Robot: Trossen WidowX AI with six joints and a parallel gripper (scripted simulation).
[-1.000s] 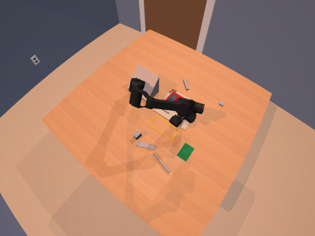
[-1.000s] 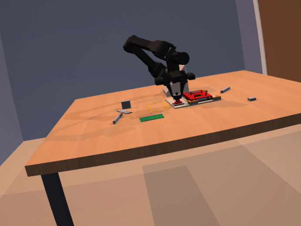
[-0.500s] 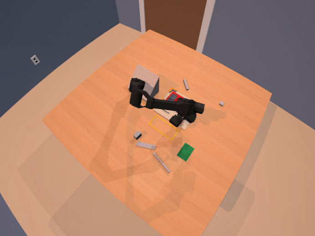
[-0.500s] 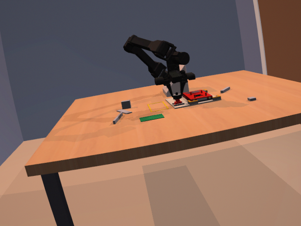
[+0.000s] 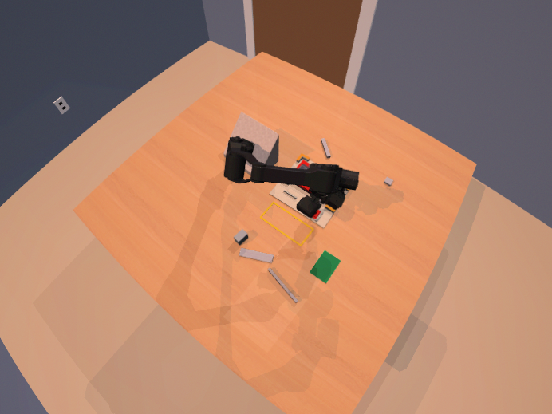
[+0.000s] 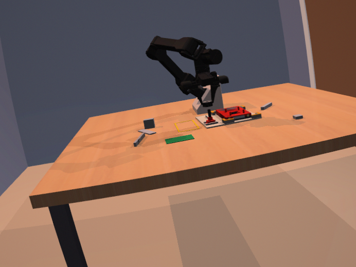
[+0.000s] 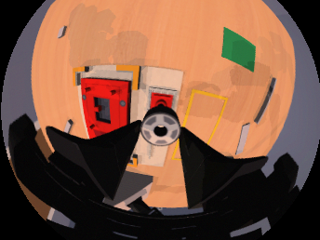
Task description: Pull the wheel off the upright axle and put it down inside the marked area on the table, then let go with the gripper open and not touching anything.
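The upright axle is 10 mm ahead of my gripper tip and 50 mm below it. Round my gripper tip: black wheel right at my gripper tip; then green tile 140 mm ahead, 150 mm to the right, 80 mm below; then beige baseplate 50 mm behind, 100 mm to the left, 70 mm below.
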